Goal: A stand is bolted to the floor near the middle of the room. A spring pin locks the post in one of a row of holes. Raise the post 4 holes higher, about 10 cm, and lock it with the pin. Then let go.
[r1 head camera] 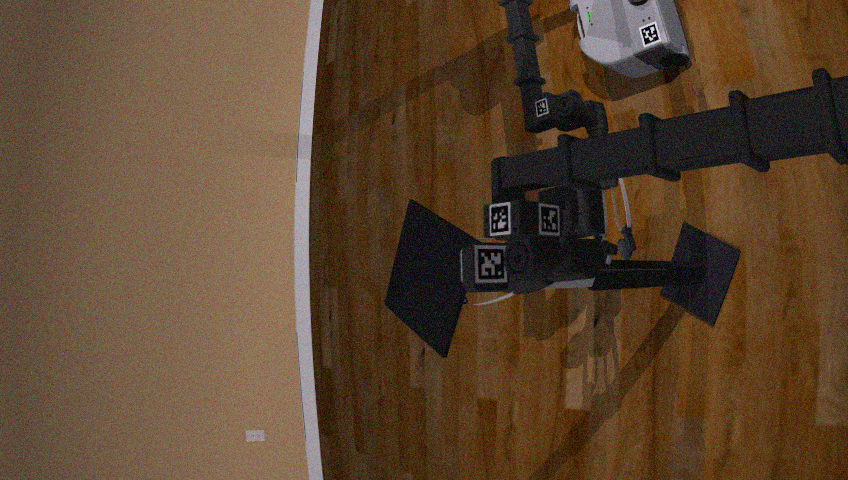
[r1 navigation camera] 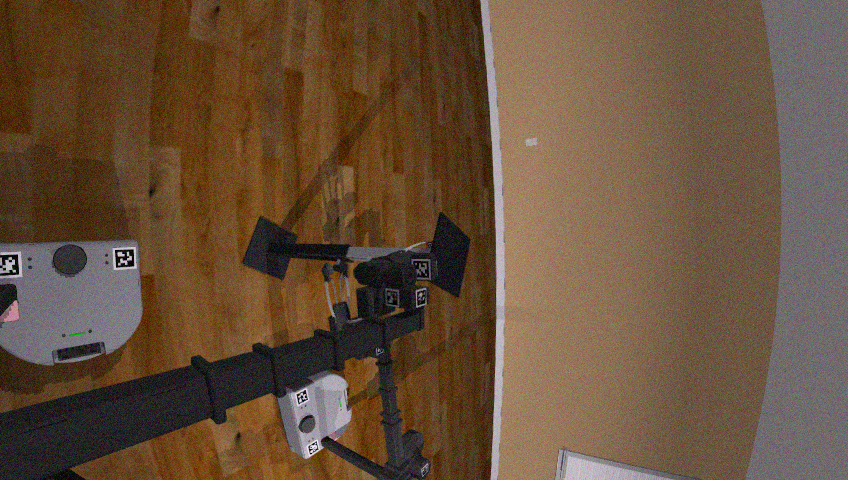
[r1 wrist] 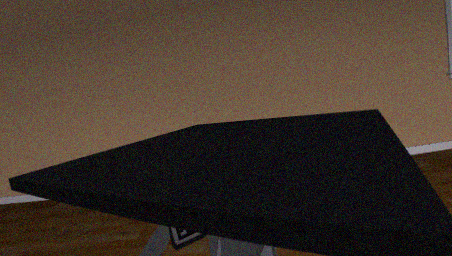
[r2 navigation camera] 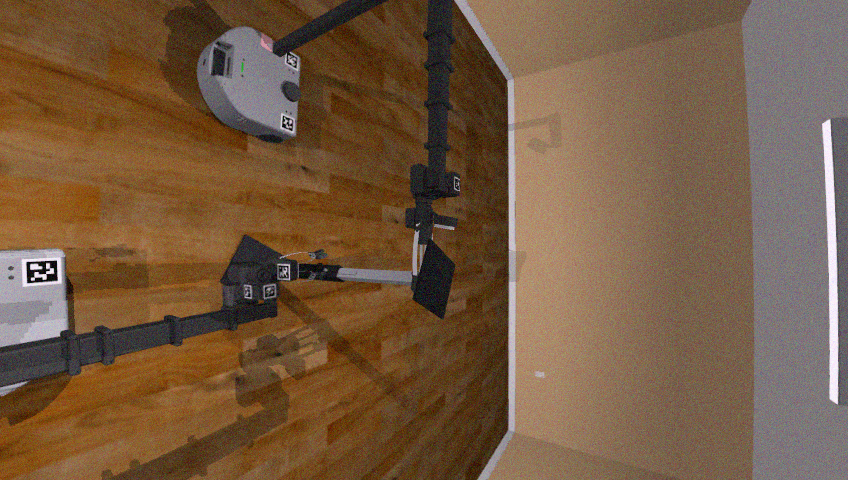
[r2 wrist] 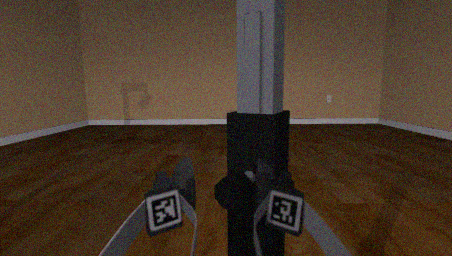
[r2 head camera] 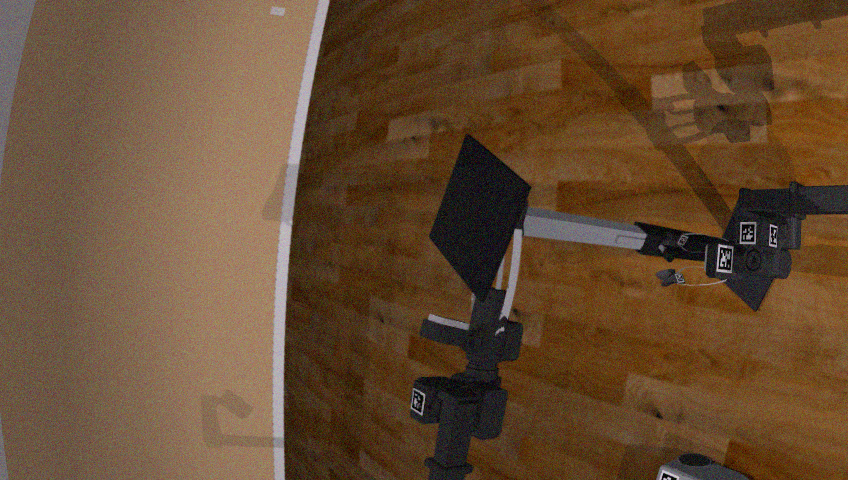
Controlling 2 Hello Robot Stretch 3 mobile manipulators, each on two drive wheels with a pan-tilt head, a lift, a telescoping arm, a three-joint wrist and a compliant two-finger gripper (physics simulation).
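The stand's light grey post [r1 navigation camera: 371, 253] [r2 head camera: 583, 228] [r2 navigation camera: 374, 275] [r2 wrist: 252, 55] rises from the black sleeve [r1 head camera: 636, 274] [r2 navigation camera: 330, 272] [r2 wrist: 257, 145]. A black square plate [r1 head camera: 428, 279] [r1 wrist: 250, 175] [r2 head camera: 476, 214] tops the post. The round black pin knob [r2 wrist: 232, 191] sticks out from the sleeve. My r1 gripper [r2 head camera: 516, 234] is shut on the post below the plate; the plate hides its fingertips. My r2 gripper [r2 head camera: 669, 262] [r2 wrist: 225, 182] is open at knob height, with the knob between its fingers, nearer the right one in the r2 wrist view. The pin's tip is hidden.
A dark base plate [r1 head camera: 723, 267] [r1 navigation camera: 261, 255] lies on the floor. The r2 base [r1 head camera: 630, 35] [r1 navigation camera: 321, 410] and the r1 base [r1 navigation camera: 71, 297] [r2 navigation camera: 255, 83] stand beside the stand. The r1 arm [r1 head camera: 696, 136] crosses above the r2 arm [r1 head camera: 526, 59]. Walls stand beyond.
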